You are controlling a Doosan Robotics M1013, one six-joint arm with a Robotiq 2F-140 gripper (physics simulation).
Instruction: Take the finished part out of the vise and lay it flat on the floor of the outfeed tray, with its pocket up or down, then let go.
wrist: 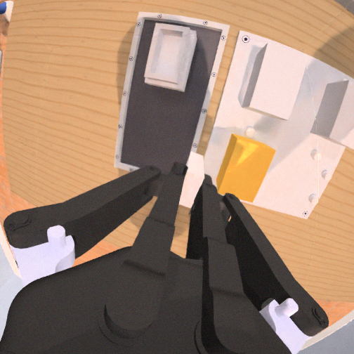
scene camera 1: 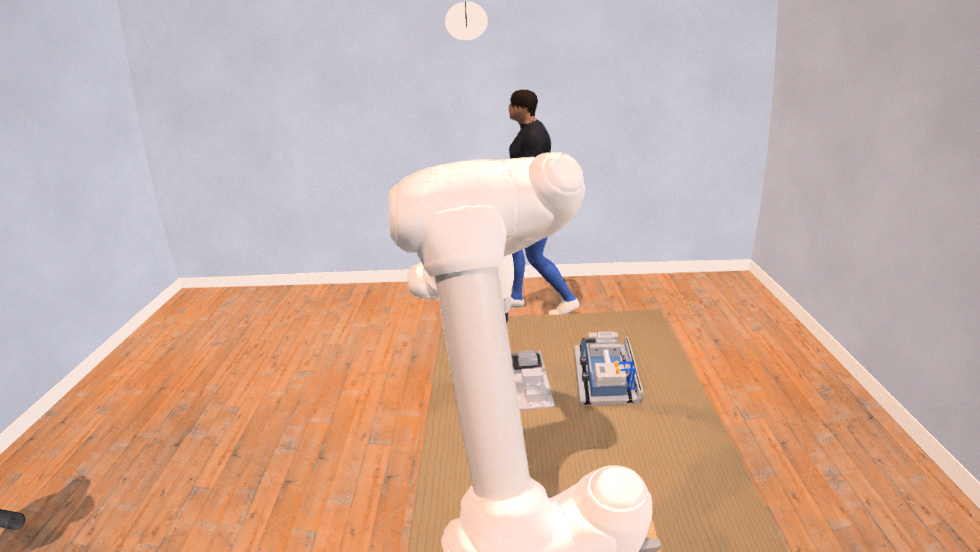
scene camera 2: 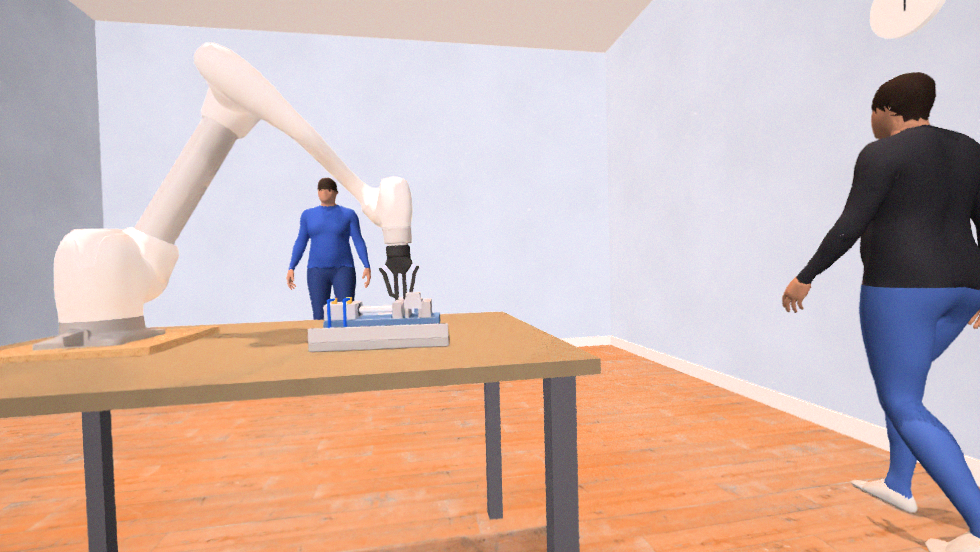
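Where they show: arm's base at its link origin: [scene camera 2: 104, 341].
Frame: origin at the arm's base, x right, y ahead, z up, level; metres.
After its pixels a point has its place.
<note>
My black gripper [scene camera 2: 399, 297] [wrist: 192, 164] is shut with no workpiece gripped. A pale narrow shape shows at its fingertips in the wrist view; I cannot tell what it is. The fingertips are above the near end of the dark-floored outfeed tray [wrist: 155, 130] [scene camera 1: 519, 365] @(y 0.730, x -0.184, z -0.006 m). A light grey part [wrist: 171, 57] [scene camera 1: 528, 357] @(y 0.739, x -0.155, z 0.021 m) lies flat at the tray's other end, pocket up, apart from the fingers. The vise [scene camera 1: 605, 390] @(y 0.548, x 0.074, z 0.027 m) [scene camera 2: 384, 319] @(y 0.683, x 0.145, z 0.043 m) has a blue base. A light block [scene camera 2: 412, 300] @(y 0.746, x 0.125, z 0.082 m) shows by its jaws; I cannot tell whether it is clamped. The arm hides most of my gripper in scene camera 1.
A white plate [wrist: 290, 165] beside the tray carries a yellow block [wrist: 246, 168], grey blocks [wrist: 278, 80] and small pegs. Blue bars [scene camera 2: 336, 312] @(y 0.575, x 0.132, z 0.062 m) stand at the vise. A person in black [scene camera 1: 530, 139] [scene camera 2: 905, 205] and one in blue [scene camera 2: 330, 236] stand beyond the table [scene camera 2: 274, 370] @(y 0.513, x 0.349, z -0.017 m).
</note>
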